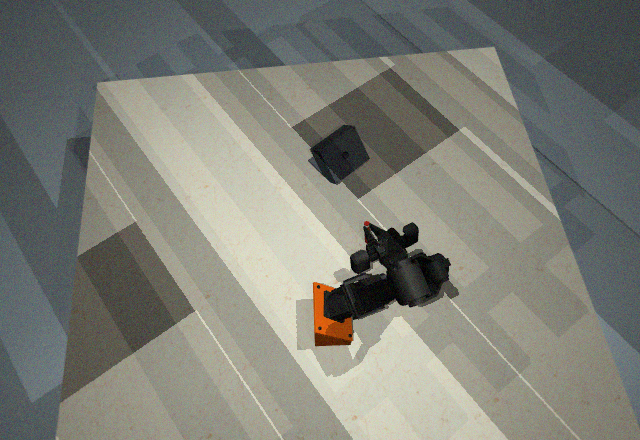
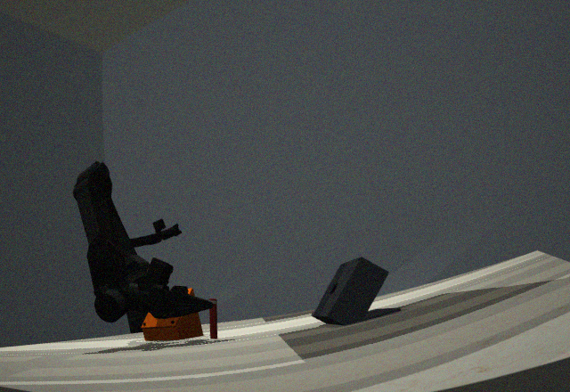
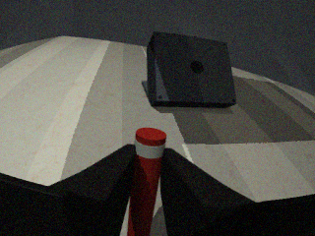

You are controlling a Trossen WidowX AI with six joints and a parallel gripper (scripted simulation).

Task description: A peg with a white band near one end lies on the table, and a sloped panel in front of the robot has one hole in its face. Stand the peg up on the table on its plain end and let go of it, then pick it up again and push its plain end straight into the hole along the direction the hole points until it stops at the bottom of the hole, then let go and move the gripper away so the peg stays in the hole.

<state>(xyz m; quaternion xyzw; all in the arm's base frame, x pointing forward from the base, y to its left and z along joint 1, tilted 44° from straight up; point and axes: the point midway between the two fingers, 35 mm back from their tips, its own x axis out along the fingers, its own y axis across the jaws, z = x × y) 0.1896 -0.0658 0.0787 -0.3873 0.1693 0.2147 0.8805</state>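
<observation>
The peg lies 10 mm below my gripper tip. Also, from my gripper tip: grey sloped panel 240 mm ahead, 70 mm to the left, 30 mm below; then thin foot plate 260 mm ahead, 80 mm to the left, 70 mm below.
</observation>
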